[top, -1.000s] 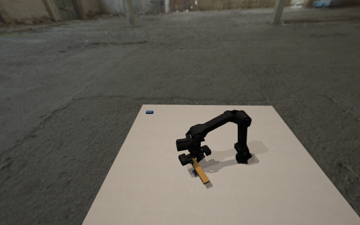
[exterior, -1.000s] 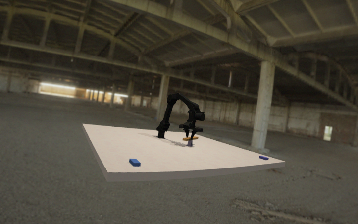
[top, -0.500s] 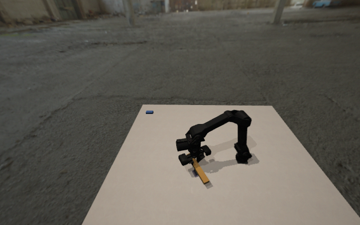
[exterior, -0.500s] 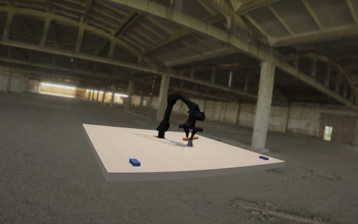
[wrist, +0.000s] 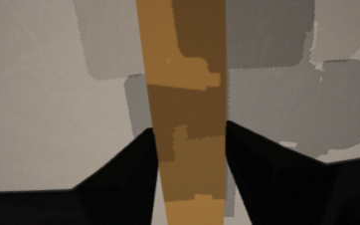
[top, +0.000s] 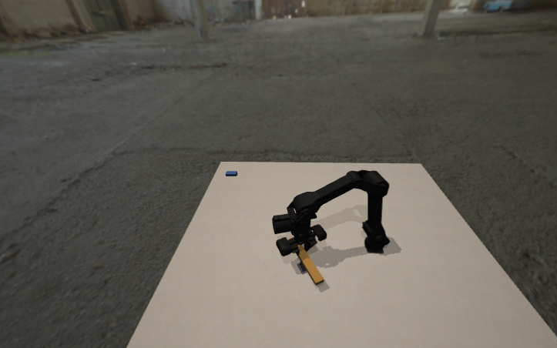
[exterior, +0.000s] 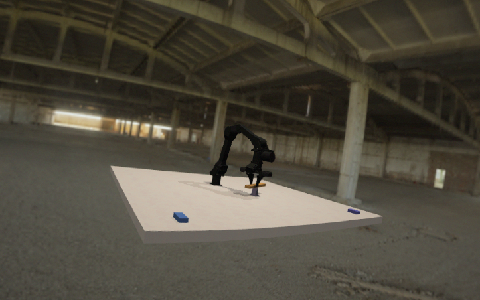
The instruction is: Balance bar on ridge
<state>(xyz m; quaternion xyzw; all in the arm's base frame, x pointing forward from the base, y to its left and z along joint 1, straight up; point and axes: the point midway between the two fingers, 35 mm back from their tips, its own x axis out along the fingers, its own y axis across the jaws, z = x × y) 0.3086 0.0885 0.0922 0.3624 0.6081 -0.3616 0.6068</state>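
My gripper tip is 1 cm past the bar and 2 cm to the right of it. Round my gripper tip: blue block (43 cm ahead, 59 cm to the right, 5 cm below).
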